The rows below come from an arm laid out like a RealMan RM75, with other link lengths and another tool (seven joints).
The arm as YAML. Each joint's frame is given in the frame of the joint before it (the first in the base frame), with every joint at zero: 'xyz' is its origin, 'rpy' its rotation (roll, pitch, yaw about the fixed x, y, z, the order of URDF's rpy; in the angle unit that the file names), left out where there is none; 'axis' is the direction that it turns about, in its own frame. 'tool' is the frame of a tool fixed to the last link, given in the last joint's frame.
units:
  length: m
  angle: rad
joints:
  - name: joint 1
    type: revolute
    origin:
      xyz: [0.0, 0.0, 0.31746]
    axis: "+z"
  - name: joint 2
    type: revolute
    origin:
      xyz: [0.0, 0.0, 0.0]
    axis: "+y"
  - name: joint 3
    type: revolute
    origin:
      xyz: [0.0, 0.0, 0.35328]
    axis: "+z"
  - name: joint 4
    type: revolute
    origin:
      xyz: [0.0, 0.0, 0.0]
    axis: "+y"
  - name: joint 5
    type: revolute
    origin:
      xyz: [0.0, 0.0, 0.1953]
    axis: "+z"
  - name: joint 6
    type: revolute
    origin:
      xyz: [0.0, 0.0, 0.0]
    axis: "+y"
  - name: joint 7
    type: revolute
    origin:
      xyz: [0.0, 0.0, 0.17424]
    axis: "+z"
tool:
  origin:
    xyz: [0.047, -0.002, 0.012]
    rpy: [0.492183, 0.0, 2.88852]
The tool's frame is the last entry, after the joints.
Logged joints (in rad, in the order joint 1, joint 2, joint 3, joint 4, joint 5, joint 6, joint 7), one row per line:
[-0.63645 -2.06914 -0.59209 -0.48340 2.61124 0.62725 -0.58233]
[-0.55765 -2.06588 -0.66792 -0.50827 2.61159 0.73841 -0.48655]
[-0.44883 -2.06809 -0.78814 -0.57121 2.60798 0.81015 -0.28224]
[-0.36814 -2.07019 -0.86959 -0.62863 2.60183 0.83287 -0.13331]
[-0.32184 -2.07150 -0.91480 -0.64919 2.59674 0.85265 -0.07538]
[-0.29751 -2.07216 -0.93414 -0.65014 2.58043 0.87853 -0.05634]
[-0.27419 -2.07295 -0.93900 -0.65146 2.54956 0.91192 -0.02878]
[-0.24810 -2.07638 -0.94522 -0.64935 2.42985 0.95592 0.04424]
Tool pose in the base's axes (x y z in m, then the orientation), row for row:
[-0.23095 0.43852 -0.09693 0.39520 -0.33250 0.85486 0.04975]
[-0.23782 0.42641 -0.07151 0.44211 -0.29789 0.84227 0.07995]
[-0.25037 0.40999 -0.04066 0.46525 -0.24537 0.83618 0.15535]
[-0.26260 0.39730 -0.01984 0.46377 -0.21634 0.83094 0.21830]
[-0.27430 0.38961 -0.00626 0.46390 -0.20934 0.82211 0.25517]
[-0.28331 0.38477 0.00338 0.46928 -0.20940 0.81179 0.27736]
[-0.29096 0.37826 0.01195 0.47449 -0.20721 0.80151 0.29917]
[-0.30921 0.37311 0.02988 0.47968 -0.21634 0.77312 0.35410]
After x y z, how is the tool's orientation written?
As a quaternion, w x y z.
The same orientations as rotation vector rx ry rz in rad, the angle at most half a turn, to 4 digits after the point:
[-0.8430 2.1674 0.1261]
[-0.7392 2.0900 0.1984]
[-0.6026 2.0534 0.3815]
[-0.5316 2.0419 0.5364]
[-0.5144 2.0201 0.6270]
[-0.5133 1.9900 0.6799]
[-0.5068 1.9602 0.7317]
[-0.5279 1.8865 0.8640]

